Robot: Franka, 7 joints.
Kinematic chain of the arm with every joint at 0, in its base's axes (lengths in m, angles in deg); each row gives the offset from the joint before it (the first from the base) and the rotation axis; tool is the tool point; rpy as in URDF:
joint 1: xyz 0 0 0.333 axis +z
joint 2: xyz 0 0 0 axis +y
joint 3: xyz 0 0 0.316 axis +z
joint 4: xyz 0.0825 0 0 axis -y
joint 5: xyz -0.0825 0 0.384 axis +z
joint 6: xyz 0 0 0 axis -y
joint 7: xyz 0.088 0 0 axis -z
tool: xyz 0 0 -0.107 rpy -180 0 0
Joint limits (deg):
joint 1: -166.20..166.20
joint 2: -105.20..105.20
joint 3: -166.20..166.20
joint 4: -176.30..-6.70
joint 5: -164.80..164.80
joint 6: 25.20..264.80
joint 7: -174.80..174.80
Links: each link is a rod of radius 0.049 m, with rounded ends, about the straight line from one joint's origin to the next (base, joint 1, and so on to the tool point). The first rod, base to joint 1, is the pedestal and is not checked.
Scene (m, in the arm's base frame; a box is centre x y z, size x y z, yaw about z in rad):
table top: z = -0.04
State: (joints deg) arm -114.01 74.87 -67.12 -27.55 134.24 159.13 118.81
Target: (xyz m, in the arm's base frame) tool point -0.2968 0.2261 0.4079
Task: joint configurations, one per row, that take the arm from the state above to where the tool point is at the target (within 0.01 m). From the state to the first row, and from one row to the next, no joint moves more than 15 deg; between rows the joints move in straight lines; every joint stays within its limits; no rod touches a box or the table.
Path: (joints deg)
1: -114.81 75.08 -70.34 -41.21 135.98 164.57 118.81
2: -115.62 75.29 -73.55 -54.86 137.71 170.00 118.81
3: -116.42 75.51 -76.77 -68.52 139.45 175.44 118.81
4: -117.22 75.72 -79.99 -82.18 141.19 180.88 118.81
5: -118.03 75.93 -83.21 -95.84 142.92 186.31 118.81
6: -118.83 76.14 -86.42 -109.49 144.66 191.75 118.81
7: -119.64 76.36 -89.64 -123.15 146.39 197.19 118.81
8: -120.44 76.57 -92.86 -136.81 148.13 202.62 118.81

